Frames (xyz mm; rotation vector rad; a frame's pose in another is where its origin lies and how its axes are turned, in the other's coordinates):
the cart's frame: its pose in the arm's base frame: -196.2 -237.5 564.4 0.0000 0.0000 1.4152
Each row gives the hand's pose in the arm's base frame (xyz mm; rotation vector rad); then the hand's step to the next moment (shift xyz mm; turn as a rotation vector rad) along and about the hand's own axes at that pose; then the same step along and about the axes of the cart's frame.
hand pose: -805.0 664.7 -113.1 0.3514 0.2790 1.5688
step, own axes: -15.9 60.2 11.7 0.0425 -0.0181 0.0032
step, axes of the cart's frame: -25.8 47.2 33.4 0.0450 -0.0106 -0.0020
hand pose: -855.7 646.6 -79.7 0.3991 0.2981 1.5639
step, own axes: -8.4 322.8 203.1 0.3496 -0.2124 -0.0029
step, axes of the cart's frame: -62.7 197.0 320.6 0.3813 -0.1306 -0.0701
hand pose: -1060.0 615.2 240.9 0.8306 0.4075 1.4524
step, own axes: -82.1 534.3 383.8 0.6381 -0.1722 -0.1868
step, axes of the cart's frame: -235.4 80.0 614.6 0.6787 0.0412 -0.0970
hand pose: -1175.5 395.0 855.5 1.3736 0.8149 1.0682
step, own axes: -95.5 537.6 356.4 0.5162 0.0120 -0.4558
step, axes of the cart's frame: -229.8 -276.7 543.8 0.5938 0.3454 0.0492
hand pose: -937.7 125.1 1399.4 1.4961 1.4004 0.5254
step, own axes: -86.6 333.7 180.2 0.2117 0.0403 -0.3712
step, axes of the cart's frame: -47.9 -306.6 234.6 0.2923 0.2868 0.1286
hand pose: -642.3 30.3 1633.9 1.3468 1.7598 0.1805
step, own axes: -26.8 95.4 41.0 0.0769 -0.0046 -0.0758
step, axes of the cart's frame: 15.3 -95.6 46.0 0.0809 0.0717 0.0003
